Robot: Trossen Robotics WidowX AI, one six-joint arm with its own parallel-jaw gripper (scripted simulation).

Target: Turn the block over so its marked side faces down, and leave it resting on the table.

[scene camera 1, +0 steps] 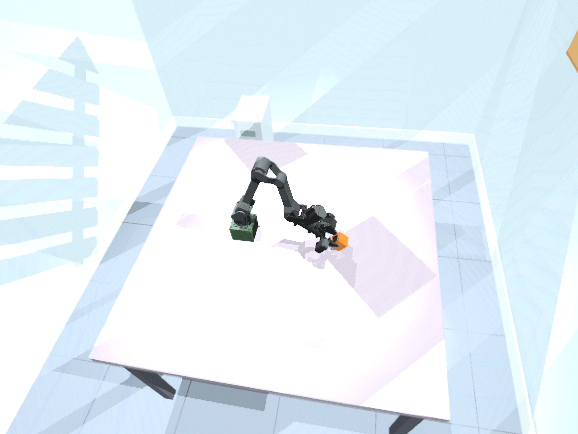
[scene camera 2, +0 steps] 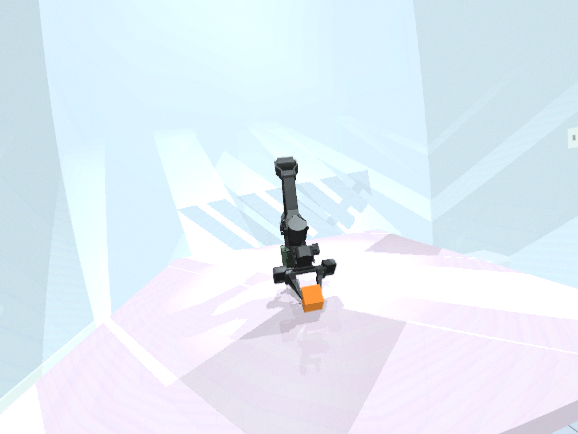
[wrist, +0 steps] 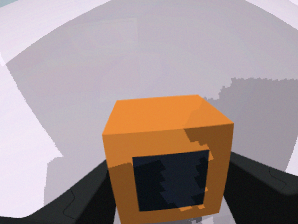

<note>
I see my gripper and an orange block.
My gripper also shows in the wrist view.
</note>
